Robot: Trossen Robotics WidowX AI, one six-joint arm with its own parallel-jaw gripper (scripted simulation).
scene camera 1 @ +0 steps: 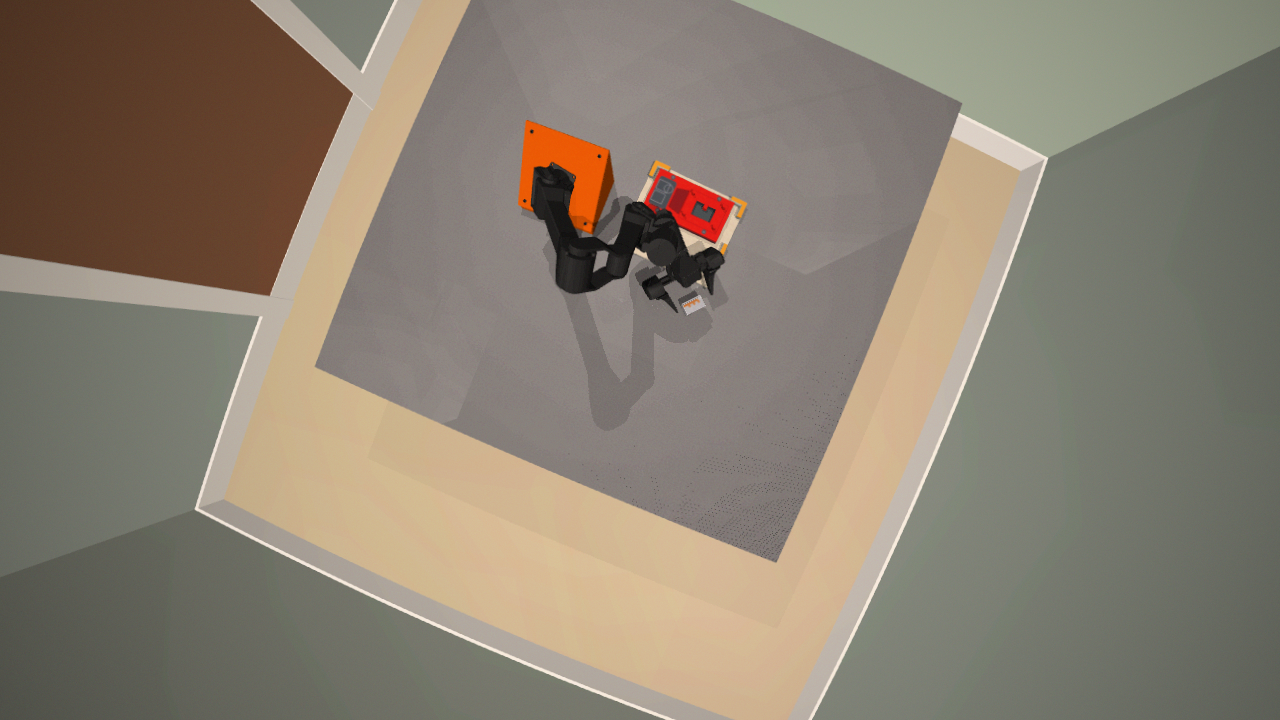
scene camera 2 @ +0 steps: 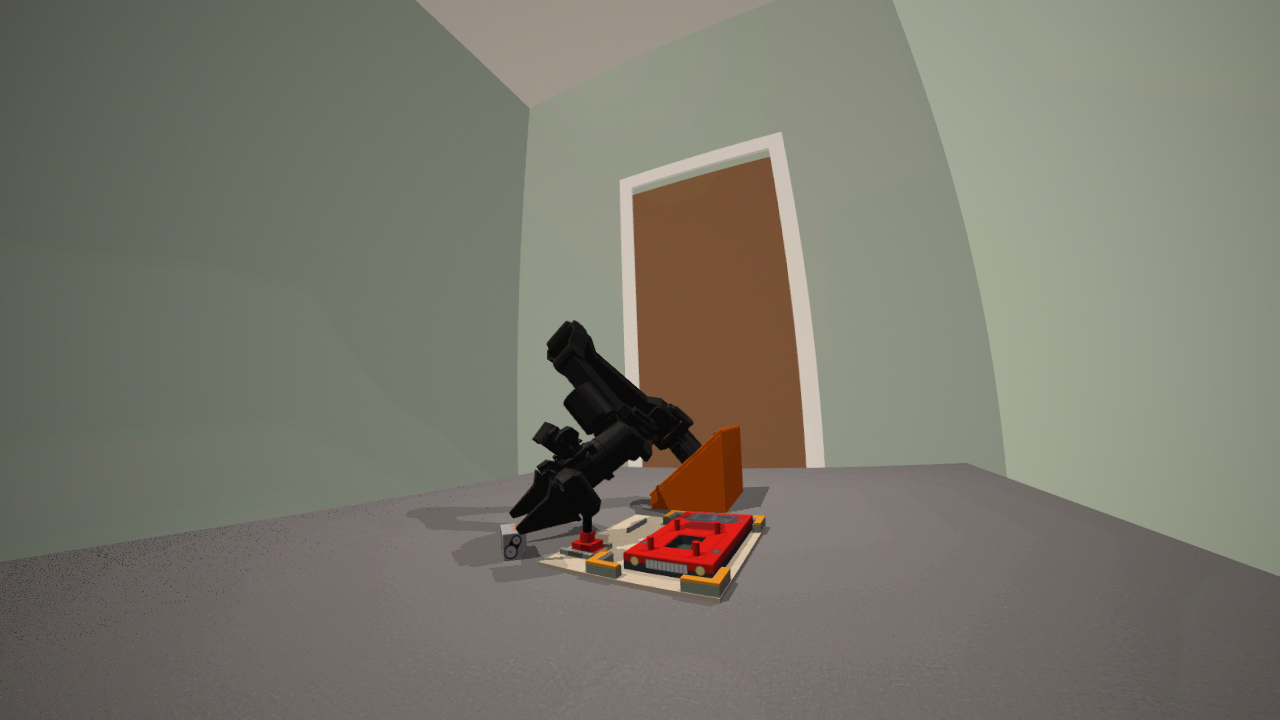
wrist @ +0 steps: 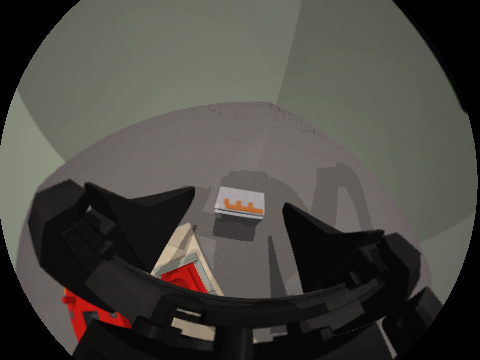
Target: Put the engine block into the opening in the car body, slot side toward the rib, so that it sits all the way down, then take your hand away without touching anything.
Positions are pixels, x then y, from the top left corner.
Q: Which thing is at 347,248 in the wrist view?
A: My gripper.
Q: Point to a red car body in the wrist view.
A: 82,313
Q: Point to an engine block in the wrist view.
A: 232,204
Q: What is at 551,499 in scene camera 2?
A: My gripper.
